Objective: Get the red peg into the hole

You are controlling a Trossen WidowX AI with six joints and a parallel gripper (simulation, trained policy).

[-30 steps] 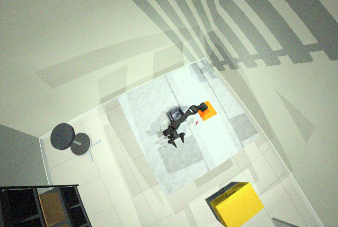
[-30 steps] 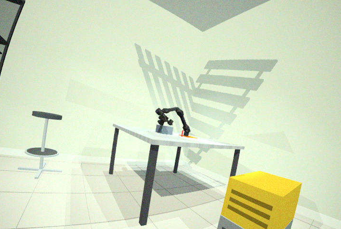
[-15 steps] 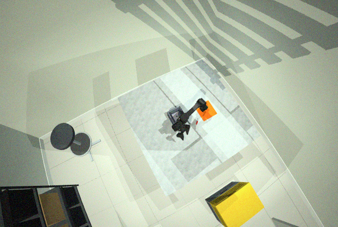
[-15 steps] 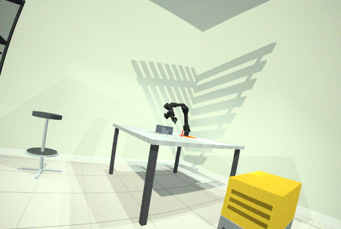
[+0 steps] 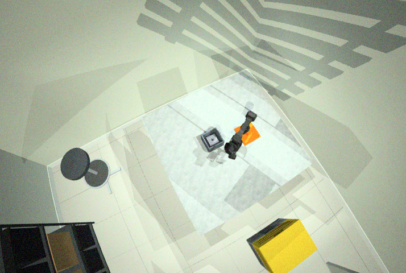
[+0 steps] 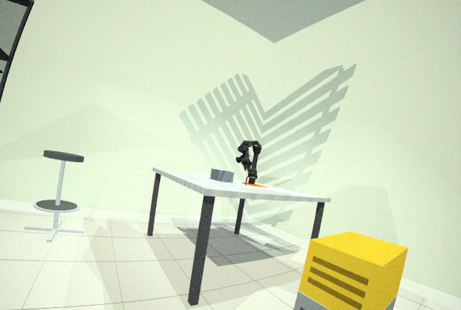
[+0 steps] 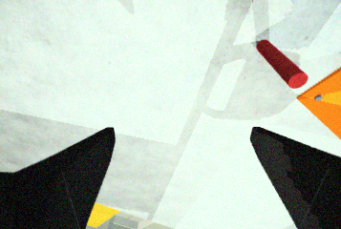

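Now: the red peg 9 cm below my gripper tip, 7 cm behind it and 6 cm to the right of it. Round my gripper tip: grey box: 25 cm to the right, 10 cm below, 7 cm ahead.
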